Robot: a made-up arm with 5 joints.
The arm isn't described. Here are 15 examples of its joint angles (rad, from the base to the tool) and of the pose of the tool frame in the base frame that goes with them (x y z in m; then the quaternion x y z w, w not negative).
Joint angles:
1: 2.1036 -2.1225 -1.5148 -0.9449 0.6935
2: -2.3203 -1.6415 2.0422 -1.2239 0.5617
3: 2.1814 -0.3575 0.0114 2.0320 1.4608
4: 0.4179 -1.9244 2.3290 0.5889 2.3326
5: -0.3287 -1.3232 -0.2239 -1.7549 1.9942
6: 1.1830 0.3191 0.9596 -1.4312 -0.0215
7: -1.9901 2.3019 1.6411 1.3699 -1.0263
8: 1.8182 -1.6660 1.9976 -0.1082 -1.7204
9: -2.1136 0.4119 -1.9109 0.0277 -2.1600
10: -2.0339 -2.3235 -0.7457 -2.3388 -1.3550
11: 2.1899 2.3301 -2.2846 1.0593 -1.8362
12: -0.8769 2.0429 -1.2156 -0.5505 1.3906
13: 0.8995 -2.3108 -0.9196 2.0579 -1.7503
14: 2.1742 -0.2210 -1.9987 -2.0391 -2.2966
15: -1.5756 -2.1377 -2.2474 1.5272 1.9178
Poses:
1: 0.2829 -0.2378 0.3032 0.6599 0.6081 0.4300 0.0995
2: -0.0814 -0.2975 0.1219 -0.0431 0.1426 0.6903 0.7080
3: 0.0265 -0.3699 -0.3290 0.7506 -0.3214 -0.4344 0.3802
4: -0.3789 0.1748 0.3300 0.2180 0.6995 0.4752 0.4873
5: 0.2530 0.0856 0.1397 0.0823 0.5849 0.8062 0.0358
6: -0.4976 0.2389 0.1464 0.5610 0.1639 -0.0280 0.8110
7: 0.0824 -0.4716 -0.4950 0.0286 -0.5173 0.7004 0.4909
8: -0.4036 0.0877 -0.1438 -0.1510 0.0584 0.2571 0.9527
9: -0.4857 0.2983 0.6442 0.1196 0.7735 0.0331 0.6216
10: 0.2143 0.1494 0.3208 -0.8620 -0.0964 0.4556 0.2002
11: 0.1895 -0.4581 0.6667 -0.6995 -0.5962 0.3529 0.1751
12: -0.4182 -0.0412 -0.3098 0.4342 -0.7890 0.4343 0.0179
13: 0.4463 -0.6395 -0.1409 -0.1148 -0.3940 0.5864 0.6983
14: -0.2752 0.0524 0.0609 -0.3119 0.3973 -0.8140 0.2867
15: -0.1852 0.4189 0.2050 0.3947 0.0477 0.8007 0.4482
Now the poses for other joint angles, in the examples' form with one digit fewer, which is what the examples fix.
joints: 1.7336 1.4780 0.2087 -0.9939 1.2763
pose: -0.568 0.188 0.274 -0.115 0.113 0.171 0.972
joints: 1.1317 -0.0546 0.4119 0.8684 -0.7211
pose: -0.428 0.628 -0.244 -0.658 0.239 -0.276 0.659
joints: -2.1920 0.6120 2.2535 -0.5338 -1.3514
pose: -0.252 0.282 -0.180 -0.271 0.405 -0.587 0.647
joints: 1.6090 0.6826 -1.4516 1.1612 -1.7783
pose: -0.591 -0.719 0.063 0.737 0.478 0.443 0.180
